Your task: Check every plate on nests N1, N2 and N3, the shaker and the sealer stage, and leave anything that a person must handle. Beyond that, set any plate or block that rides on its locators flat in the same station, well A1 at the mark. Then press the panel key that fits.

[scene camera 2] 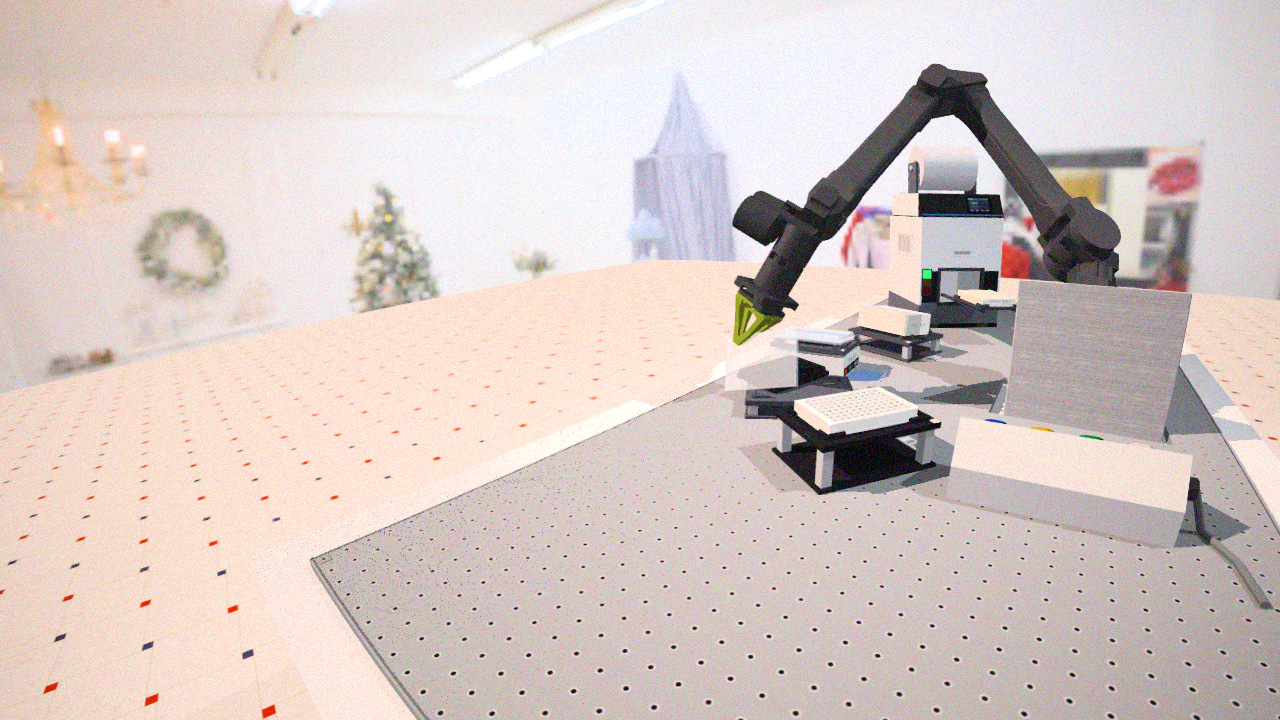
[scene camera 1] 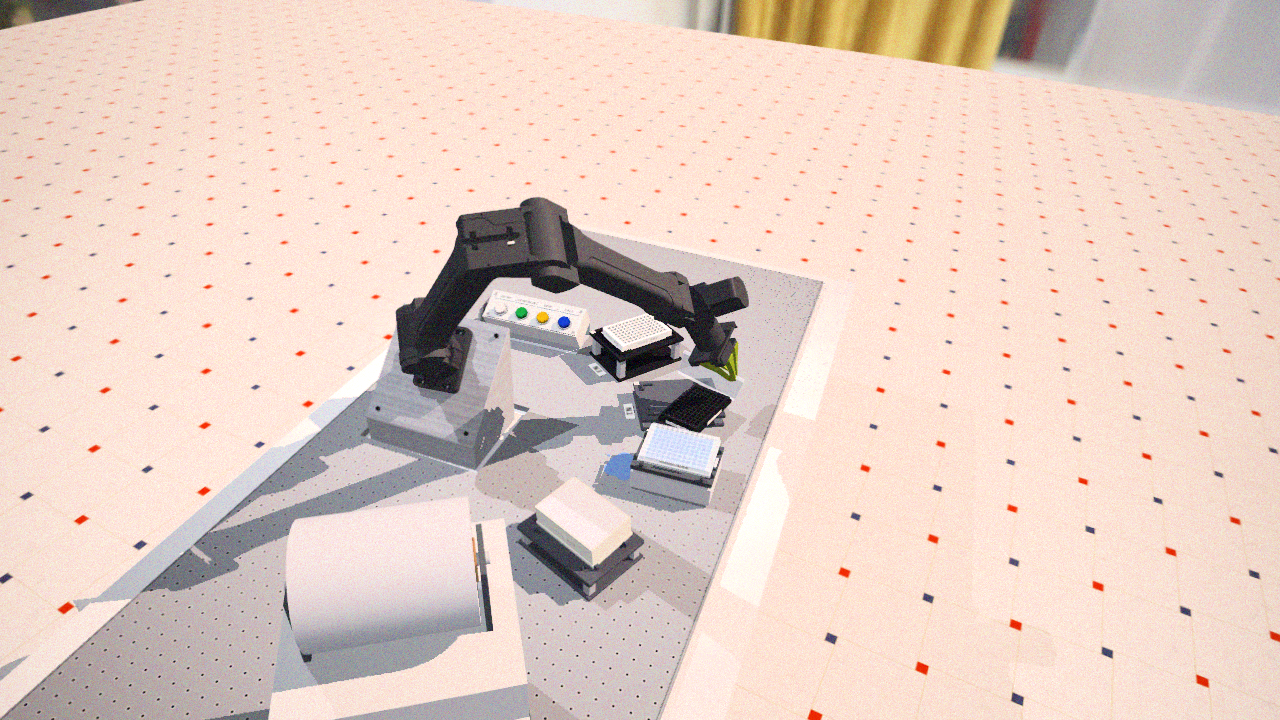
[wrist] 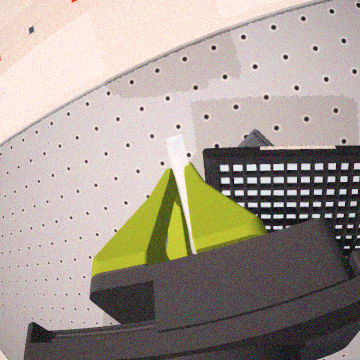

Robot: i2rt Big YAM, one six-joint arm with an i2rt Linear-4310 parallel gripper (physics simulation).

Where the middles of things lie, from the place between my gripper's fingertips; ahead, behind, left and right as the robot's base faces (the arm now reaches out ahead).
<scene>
Right now the white well plate (scene camera 1: 687, 451) is 20 cm to the right of my hand, 6 cm behind it and 2 cm below it. Round my hand: cream plate (scene camera 1: 591, 527) 41 cm to the right, 16 cm behind, 3 cm below; white cylinder device (scene camera 1: 363, 577) 82 cm to the right, 31 cm above, 20 cm behind.
</scene>
